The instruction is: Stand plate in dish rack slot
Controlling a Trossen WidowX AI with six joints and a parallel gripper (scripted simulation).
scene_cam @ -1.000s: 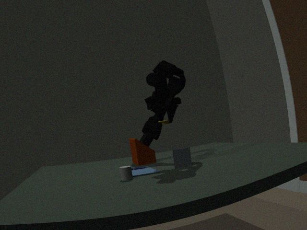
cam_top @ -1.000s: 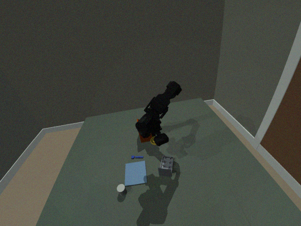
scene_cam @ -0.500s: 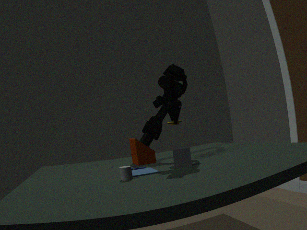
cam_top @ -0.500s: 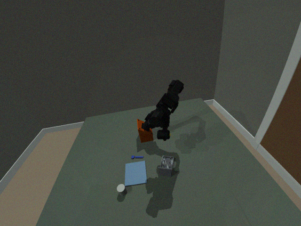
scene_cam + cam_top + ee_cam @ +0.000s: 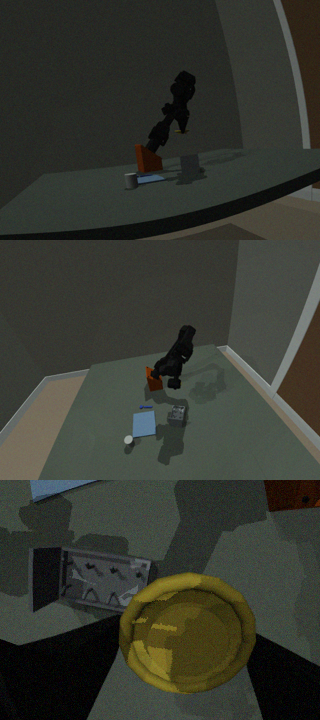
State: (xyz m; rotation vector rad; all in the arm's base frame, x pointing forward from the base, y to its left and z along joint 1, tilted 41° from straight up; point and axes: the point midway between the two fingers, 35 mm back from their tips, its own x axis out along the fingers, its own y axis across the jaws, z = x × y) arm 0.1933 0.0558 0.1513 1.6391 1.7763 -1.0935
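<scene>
Right now my gripper tip is 10 cm short of the dish rack, 1 cm to the left of it and 14 cm above it. The rest, counted from my gripper tip: blue spoon: 1 cm ahead, 21 cm to the right, 16 cm below; light blue mat: 13 cm ahead, 20 cm to the right, 16 cm below; yellow plate: 1 cm above.
</scene>
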